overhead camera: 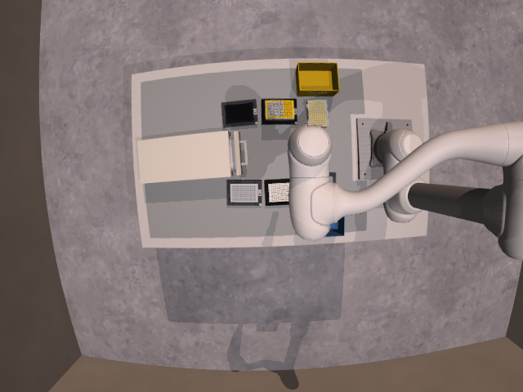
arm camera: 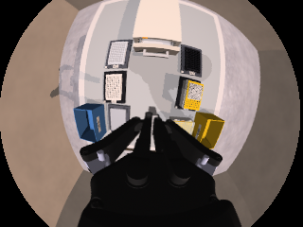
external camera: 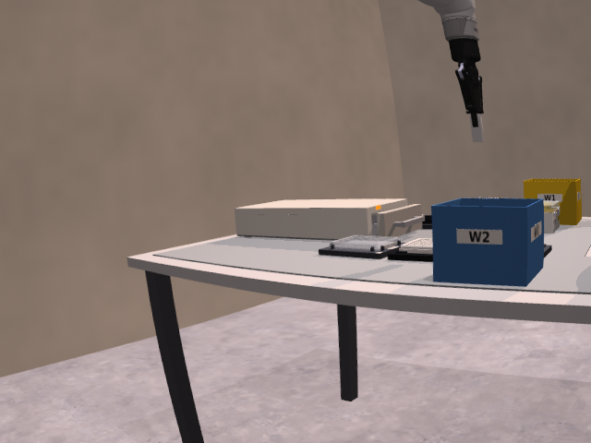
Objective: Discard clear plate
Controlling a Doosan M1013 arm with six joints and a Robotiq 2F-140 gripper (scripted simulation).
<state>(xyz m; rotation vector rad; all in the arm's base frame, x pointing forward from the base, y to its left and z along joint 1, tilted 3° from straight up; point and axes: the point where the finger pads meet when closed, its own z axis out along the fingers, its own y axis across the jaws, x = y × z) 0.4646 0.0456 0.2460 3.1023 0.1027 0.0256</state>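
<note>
Now: the clear plate 210 mm ahead of my hand, 200 mm to the left of it and 240 mm below it. Round my hand: yellow rack: 50 mm ahead, 190 mm to the right, 200 mm below; then white plate: 30 mm ahead, 190 mm to the left, 240 mm below; then black plate: 240 mm ahead, 170 mm to the right, 240 mm below.
</note>
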